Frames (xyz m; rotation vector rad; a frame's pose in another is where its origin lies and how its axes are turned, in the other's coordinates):
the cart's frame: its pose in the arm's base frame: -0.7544 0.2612 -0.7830 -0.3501 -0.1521 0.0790
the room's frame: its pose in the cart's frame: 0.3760 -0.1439 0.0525 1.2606 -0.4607 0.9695
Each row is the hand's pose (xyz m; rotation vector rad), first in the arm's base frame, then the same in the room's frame.
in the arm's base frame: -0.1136 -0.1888 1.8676 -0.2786 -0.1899 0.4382
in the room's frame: 1.5108 0.7934 1.8858 -1.1015 0.5236 -0.6290
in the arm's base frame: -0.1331 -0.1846 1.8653 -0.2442 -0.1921 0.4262
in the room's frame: 1.5042 0.8104 1.8772 -1.0786 0.4974 -0.6449
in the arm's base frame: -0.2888 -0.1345 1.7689 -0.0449 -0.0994 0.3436
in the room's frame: 1.4116 0.9138 1.7478 -0.8929 0.4240 -0.7940
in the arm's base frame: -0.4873 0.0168 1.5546 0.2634 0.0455 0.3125
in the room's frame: 1.2897 1.0160 1.4598 -0.5655 0.3432 -0.9136
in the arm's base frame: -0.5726 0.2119 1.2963 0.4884 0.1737 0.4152
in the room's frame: 1.2118 1.0027 1.1345 -0.2798 0.3447 -0.8797
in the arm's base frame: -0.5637 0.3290 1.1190 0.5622 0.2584 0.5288
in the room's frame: 1.1741 0.9312 0.9378 -0.1432 0.4033 -0.8096
